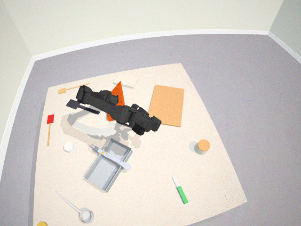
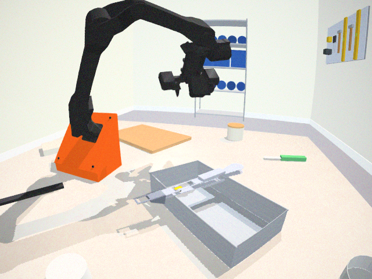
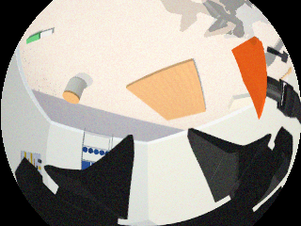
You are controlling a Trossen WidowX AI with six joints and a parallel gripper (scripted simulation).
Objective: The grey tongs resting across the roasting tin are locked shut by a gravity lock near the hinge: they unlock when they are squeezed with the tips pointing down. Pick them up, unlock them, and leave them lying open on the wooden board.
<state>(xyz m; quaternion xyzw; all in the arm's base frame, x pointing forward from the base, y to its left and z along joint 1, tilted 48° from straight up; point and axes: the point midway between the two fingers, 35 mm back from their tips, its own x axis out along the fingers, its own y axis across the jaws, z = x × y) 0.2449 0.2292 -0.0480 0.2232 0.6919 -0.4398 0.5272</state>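
My gripper tip is 32 cm to the left of the yellow lock piece, 16 cm above it and 10 cm short of it. Also, from my gripper tip: grey roasting tin (29 cm to the right, 20 cm below, 17 cm ahead); wooden board (25 cm behind, 22 cm below, 15 cm to the left); cork-lidded jar (30 cm to the left, 19 cm below, 15 cm ahead).
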